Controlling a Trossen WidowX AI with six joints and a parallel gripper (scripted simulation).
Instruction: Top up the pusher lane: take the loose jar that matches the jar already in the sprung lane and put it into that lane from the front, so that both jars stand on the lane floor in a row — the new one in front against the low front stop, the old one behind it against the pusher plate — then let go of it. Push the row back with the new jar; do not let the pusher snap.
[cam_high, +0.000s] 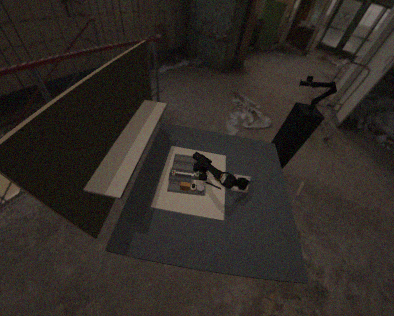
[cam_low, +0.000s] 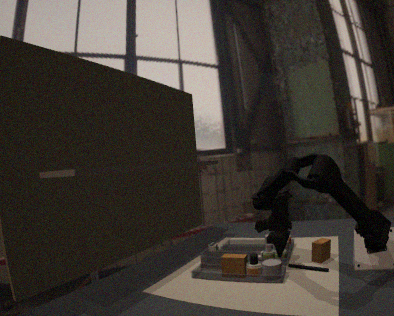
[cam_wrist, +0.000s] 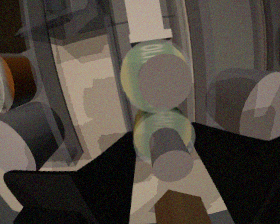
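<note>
Now: the black pen 10 cm behind my gripper tip, 7 cm to the left of it and 2 cm below it. The rest, counted from my gripper tip: rack (15 cm ahead, 2 cm to the left, 1 cm below); brown box (14 cm behind, 1 cm to the right); white pusher plate (15 cm ahead, 3 cm to the left, 2 cm above).
</note>
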